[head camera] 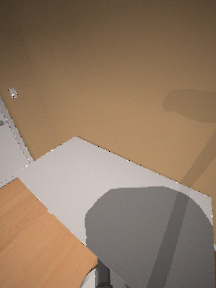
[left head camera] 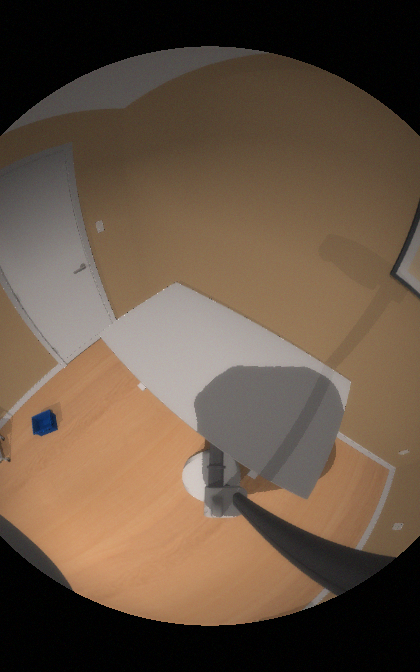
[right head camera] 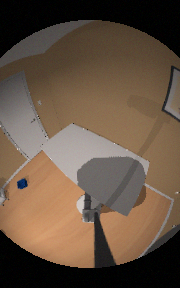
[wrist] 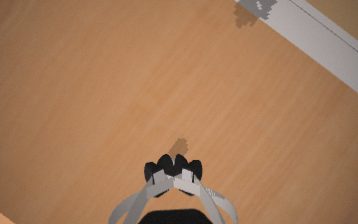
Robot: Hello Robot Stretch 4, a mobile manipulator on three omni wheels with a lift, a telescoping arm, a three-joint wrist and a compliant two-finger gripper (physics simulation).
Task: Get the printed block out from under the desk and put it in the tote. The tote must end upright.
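Frame: origin at the robot's base, x left, y back, z up, level; centimetres.
Seen in the pictures: gripper, fingertip midpoint: [wrist: 171,166].
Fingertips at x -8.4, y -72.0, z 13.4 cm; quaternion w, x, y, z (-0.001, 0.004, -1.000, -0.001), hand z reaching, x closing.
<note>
A point is followed by its place in that frame.
My gripper [wrist: 171,166] {x -8.4, y -72.0, z 13.4 cm} is shut in the wrist view, its black fingertips close together above the wooden floor, and no object shows between them. The arm reaches under the white desk [head camera: 70,170] {x 29.9, y -79.8, z 69.2 cm} [left head camera: 165,330] {x 33.4, y -82.7, z 69.3 cm} [right head camera: 70,145] {x 25.7, y -79.0, z 69.2 cm}, which hides the gripper in the head views. The printed block cannot be made out in any view. The blue tote [left head camera: 44,423] {x 173.3, y -9.9, z -2.5 cm} [right head camera: 22,183] {x 171.9, y -11.2, z -2.5 cm} stands on the floor at the far left, apart from the desk, and looks upright with its open side up.
A white baseboard [wrist: 320,40] {x -34.3, y -89.9, z 2.8 cm} crosses the upper right of the wrist view. A small white piece [left head camera: 142,386] shows at the desk's front edge. A door [left head camera: 45,250] {x 145.4, y -119.9, z 121.0 cm} is at the left, beyond the desk's end. Part of a light-coloured legged object [right head camera: 2,194] {x 247.6, y 54.4, z 7.6 cm} shows at the left edge.
</note>
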